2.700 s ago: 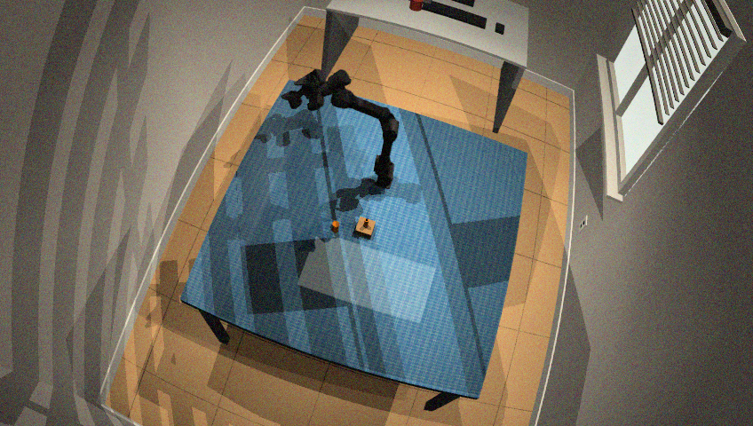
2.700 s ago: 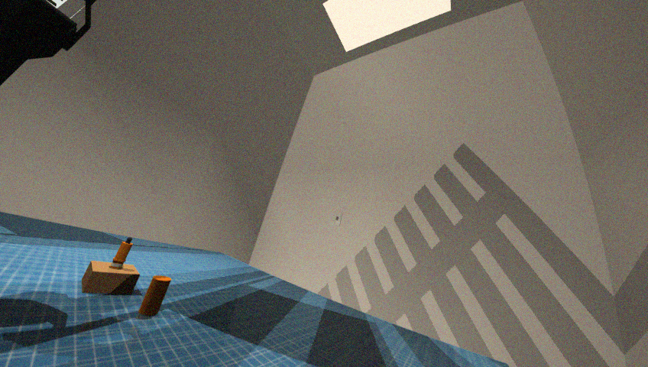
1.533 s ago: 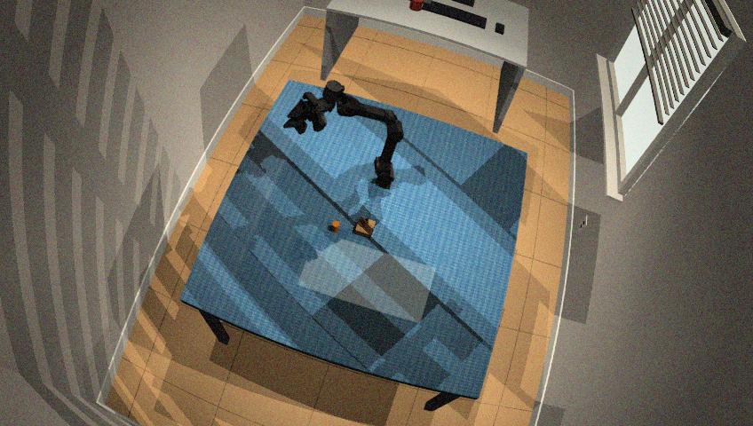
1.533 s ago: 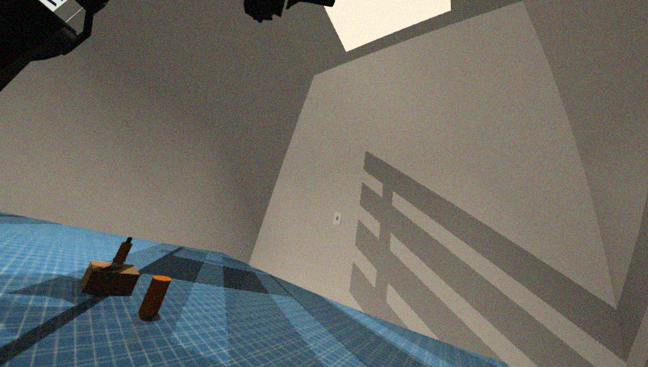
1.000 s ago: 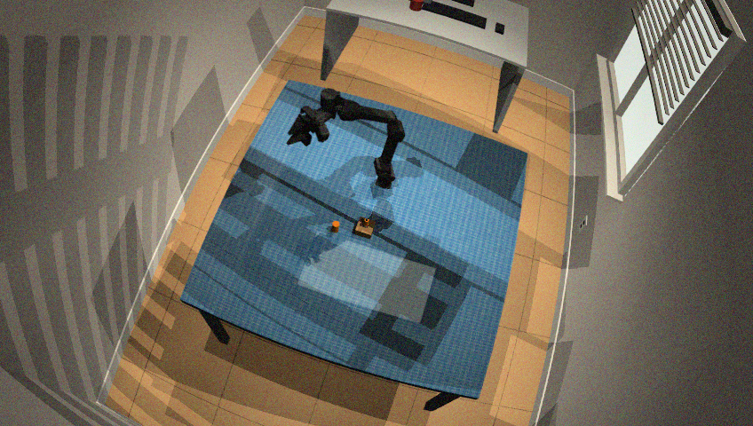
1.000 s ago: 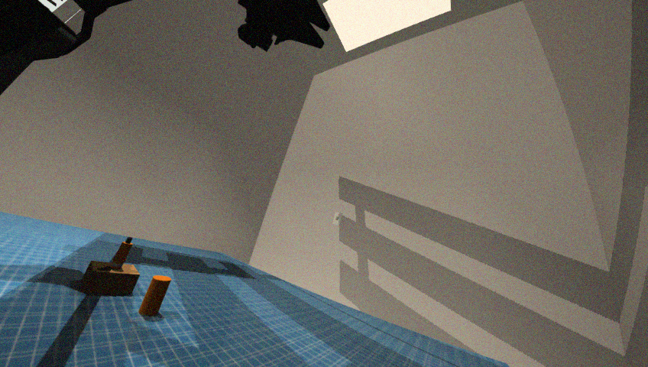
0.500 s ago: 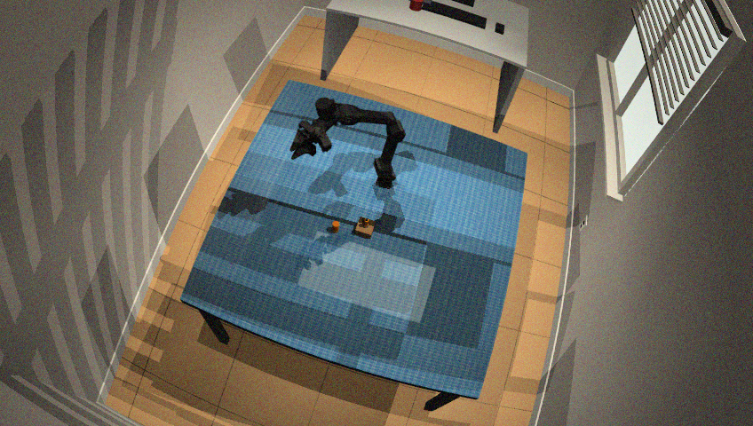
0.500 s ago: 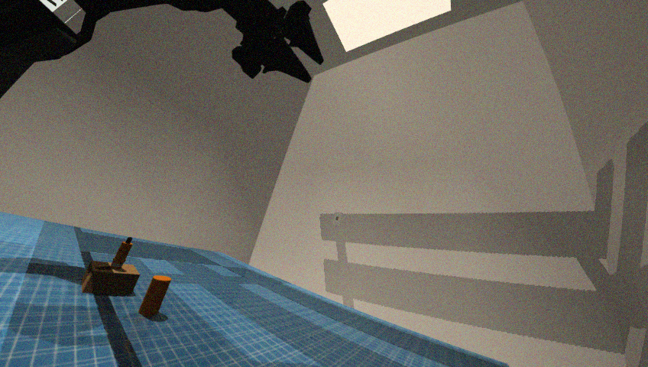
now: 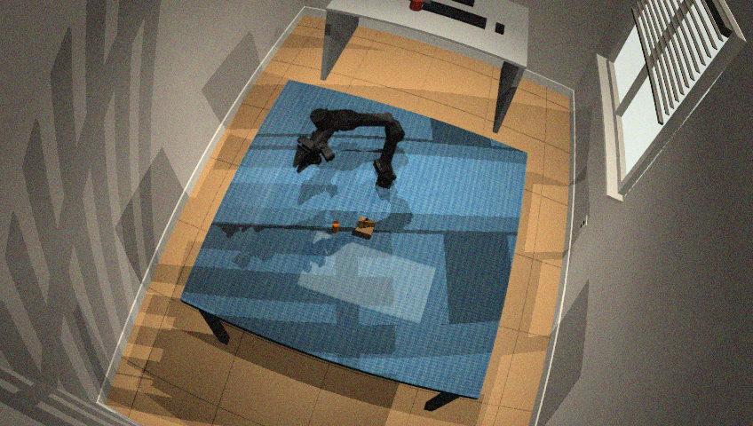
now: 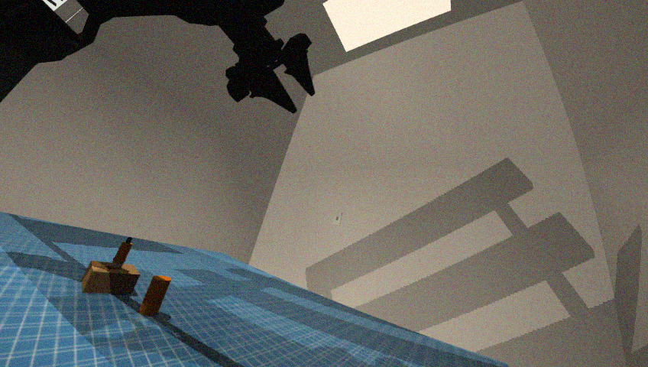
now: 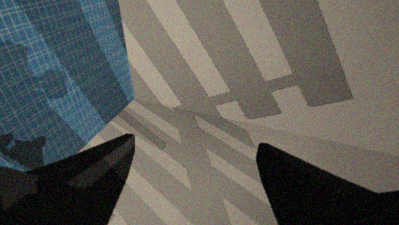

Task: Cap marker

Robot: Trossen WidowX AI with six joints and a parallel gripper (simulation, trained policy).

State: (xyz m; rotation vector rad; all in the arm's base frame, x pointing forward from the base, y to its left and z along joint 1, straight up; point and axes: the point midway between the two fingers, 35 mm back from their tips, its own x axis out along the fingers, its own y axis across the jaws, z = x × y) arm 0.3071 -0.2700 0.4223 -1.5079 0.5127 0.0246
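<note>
The orange cap lies 4 cm behind my gripper tip, 16 cm to the left of it and 38 cm below it. The rest, counted from my gripper tip: holder block (8 cm behind, 27 cm to the left, 39 cm below).
</note>
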